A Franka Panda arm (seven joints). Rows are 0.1 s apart.
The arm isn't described. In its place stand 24 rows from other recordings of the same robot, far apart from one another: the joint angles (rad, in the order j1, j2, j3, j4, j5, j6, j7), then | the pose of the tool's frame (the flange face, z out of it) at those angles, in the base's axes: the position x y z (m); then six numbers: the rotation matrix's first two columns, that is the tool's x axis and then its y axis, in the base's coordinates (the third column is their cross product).
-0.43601 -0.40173 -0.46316 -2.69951 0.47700 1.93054 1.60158 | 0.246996 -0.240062 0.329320 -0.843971 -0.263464 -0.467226 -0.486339 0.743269 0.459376
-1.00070 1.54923 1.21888 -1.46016 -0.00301 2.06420 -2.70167 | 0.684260 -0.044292 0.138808 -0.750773 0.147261 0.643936 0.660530 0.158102 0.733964
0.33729 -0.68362 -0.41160 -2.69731 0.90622 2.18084 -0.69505 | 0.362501 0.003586 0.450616 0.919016 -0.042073 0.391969 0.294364 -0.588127 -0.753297
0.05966 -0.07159 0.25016 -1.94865 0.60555 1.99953 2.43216 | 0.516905 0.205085 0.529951 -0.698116 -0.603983 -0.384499 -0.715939 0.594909 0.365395
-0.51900 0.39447 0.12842 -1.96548 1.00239 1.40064 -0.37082 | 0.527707 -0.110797 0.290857 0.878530 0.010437 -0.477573 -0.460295 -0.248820 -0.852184
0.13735 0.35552 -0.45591 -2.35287 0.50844 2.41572 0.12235 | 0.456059 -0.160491 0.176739 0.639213 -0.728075 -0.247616 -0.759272 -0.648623 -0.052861
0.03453 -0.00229 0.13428 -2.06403 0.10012 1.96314 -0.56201 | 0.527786 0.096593 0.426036 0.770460 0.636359 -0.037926 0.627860 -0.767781 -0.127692
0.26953 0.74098 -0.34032 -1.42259 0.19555 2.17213 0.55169 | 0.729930 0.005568 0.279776 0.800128 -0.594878 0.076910 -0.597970 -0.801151 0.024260
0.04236 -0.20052 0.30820 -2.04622 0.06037 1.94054 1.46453 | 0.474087 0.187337 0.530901 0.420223 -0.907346 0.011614 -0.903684 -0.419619 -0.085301
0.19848 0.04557 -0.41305 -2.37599 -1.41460 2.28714 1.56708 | 0.483236 -0.128757 0.307893 0.695296 -0.295742 0.655058 -0.696207 -0.503485 0.511662
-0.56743 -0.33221 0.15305 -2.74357 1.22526 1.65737 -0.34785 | 0.341110 -0.051474 0.327170 0.811279 -0.347725 -0.470015 -0.549213 -0.177589 -0.816595
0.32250 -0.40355 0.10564 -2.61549 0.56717 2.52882 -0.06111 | 0.389017 0.171212 0.416197 0.968344 0.019064 0.248892 0.115769 -0.917661 -0.380126
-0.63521 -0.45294 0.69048 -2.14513 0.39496 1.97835 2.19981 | 0.466515 0.092001 0.556607 -0.637432 -0.744109 -0.199955 -0.742519 0.662541 -0.098512
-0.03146 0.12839 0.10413 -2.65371 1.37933 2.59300 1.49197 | 0.386618 0.010893 0.178305 -0.869165 -0.313783 -0.382220 -0.464460 0.783346 0.413092
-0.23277 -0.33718 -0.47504 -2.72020 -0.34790 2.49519 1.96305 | 0.309065 -0.248410 0.326329 -0.728099 -0.684196 0.041815 -0.683965 0.721100 -0.110484
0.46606 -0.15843 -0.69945 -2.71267 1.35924 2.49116 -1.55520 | 0.378777 -0.084684 0.255060 0.851471 -0.047475 0.522248 0.269625 -0.814540 -0.513642
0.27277 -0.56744 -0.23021 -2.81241 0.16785 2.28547 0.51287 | 0.342983 0.027052 0.361578 0.855671 -0.504458 -0.115534 -0.517275 -0.826813 -0.220924
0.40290 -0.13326 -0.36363 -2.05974 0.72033 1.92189 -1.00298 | 0.521487 0.060186 0.507210 0.698245 0.518812 0.493243 0.714616 -0.545750 -0.437584
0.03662 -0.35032 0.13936 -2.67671 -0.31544 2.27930 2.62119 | 0.384530 0.058031 0.343817 -0.624284 -0.753438 0.206400 -0.780861 0.594095 -0.193149
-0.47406 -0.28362 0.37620 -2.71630 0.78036 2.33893 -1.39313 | 0.382450 -0.034859 0.301657 0.750483 0.570766 0.333169 0.654174 -0.713240 -0.251685
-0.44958 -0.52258 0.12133 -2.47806 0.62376 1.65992 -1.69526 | 0.362094 -0.059994 0.464732 0.380669 0.761302 0.524890 0.924218 -0.294696 -0.242848
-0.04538 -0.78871 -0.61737 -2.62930 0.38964 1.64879 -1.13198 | 0.262282 -0.160166 0.451872 0.790793 0.327880 0.516857 0.600713 -0.577747 -0.552587
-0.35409 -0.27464 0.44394 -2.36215 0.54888 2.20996 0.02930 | 0.470442 0.065102 0.435581 0.964136 -0.261079 0.047749 -0.229224 -0.909787 -0.346039
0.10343 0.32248 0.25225 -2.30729 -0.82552 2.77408 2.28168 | 0.484998 0.217015 0.220014 0.337383 -0.920293 0.198075 -0.891430 -0.379954 -0.246957
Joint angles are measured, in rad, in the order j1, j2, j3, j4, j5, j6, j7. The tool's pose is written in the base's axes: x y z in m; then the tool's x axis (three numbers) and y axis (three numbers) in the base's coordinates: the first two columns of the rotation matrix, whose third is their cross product. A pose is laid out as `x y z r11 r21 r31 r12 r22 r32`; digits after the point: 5 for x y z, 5 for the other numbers.
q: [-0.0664 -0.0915 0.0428 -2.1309 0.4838 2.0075 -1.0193]
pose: 0.52132 0.01586 0.45160 0.70648 0.63551 0.31147 0.70730 -0.64949 -0.27909
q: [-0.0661 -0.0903 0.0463 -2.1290 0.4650 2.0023 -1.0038]
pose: 0.52100 0.01716 0.45102 0.70956 0.64040 0.29397 0.70449 -0.65364 -0.27649
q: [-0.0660 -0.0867 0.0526 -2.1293 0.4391 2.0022 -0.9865]
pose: 0.52090 0.01912 0.44837 0.71130 0.64855 0.27101 0.70288 -0.65841 -0.26918
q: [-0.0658 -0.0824 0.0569 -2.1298 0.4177 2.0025 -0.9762]
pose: 0.52098 0.02028 0.44544 0.71056 0.65683 0.25234 0.70361 -0.66028 -0.26261
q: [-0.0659 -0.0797 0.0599 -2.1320 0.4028 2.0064 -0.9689]
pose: 0.52100 0.02077 0.44298 0.71053 0.66141 0.24017 0.70359 -0.66283 -0.25617
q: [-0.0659 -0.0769 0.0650 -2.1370 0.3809 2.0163 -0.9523]
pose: 0.52094 0.02176 0.43950 0.71396 0.66382 0.22273 0.70006 -0.67077 -0.24491
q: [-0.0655 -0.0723 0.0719 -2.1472 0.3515 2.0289 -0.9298]
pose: 0.52010 0.02339 0.43281 0.71875 0.66695 0.19641 0.69493 -0.68039 -0.23269
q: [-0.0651 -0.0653 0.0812 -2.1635 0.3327 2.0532 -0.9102]
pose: 0.51930 0.02638 0.42324 0.72443 0.66594 0.17814 0.68889 -0.68988 -0.22248
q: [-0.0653 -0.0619 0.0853 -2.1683 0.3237 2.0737 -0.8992]
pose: 0.52052 0.02712 0.42074 0.72808 0.66230 0.17681 0.68532 -0.69759 -0.20905
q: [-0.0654 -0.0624 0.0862 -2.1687 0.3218 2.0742 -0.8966]
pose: 0.52040 0.02743 0.42082 0.72868 0.66199 0.17552 0.68470 -0.69857 -0.20784
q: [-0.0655 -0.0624 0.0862 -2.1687 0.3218 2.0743 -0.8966]
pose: 0.52042 0.02738 0.42083 0.72874 0.66190 0.17558 0.68463 -0.69865 -0.20777
